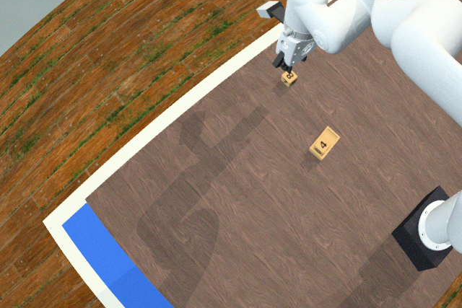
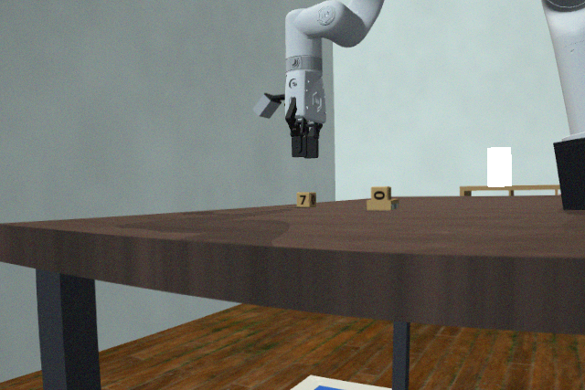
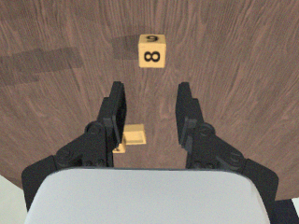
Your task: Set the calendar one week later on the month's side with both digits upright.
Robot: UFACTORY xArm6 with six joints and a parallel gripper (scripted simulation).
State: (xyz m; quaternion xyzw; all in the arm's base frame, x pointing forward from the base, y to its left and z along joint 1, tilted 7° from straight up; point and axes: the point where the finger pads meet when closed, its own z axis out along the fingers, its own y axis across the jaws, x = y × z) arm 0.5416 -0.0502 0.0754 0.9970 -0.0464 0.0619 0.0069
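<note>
The wooden cube is 100 mm below my hand. Also, from my hand: tray: 180 mm behind, 110 mm below, 70 mm to the left.
</note>
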